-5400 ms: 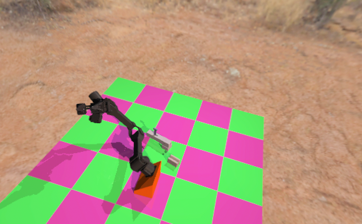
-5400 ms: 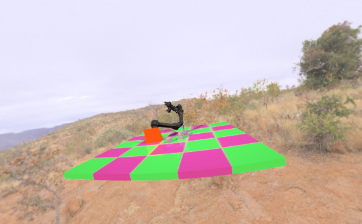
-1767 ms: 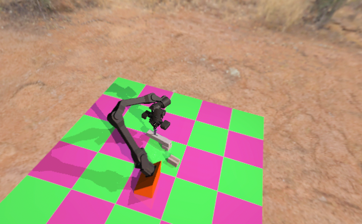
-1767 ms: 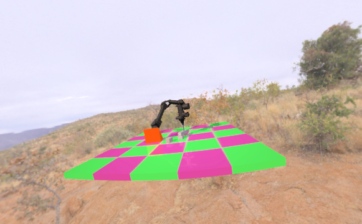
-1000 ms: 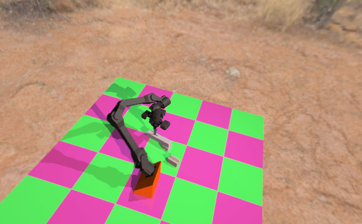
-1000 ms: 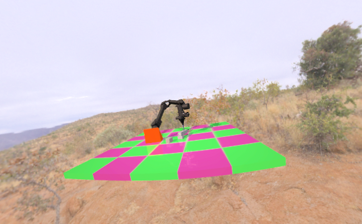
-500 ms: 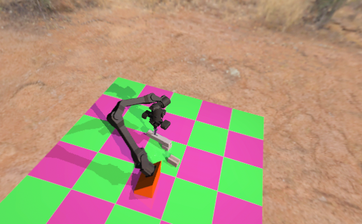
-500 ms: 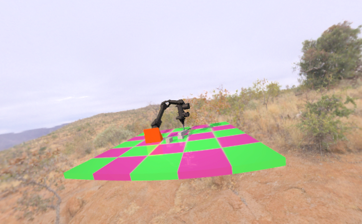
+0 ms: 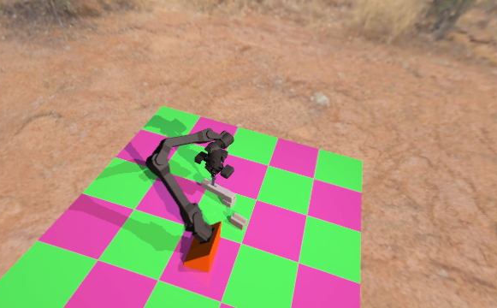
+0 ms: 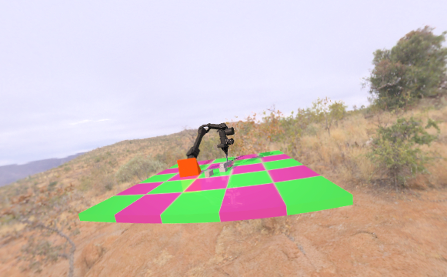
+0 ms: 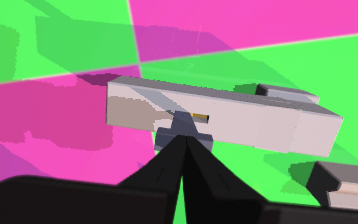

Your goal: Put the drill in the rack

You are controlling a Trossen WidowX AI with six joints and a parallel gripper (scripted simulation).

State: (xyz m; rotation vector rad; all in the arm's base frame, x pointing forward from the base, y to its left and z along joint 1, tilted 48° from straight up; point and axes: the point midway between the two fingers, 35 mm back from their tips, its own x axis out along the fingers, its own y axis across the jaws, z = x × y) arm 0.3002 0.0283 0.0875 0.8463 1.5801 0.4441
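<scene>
My gripper tip is 3 cm above the dark key. Round my gripper tip: grey housing block 8 cm below, 4 cm to the right, 2 cm behind; then grey rack 17 cm to the right, 13 cm behind, 10 cm below; then pale cylindrical drill 7 cm below, 5 cm to the right, 2 cm behind.
</scene>
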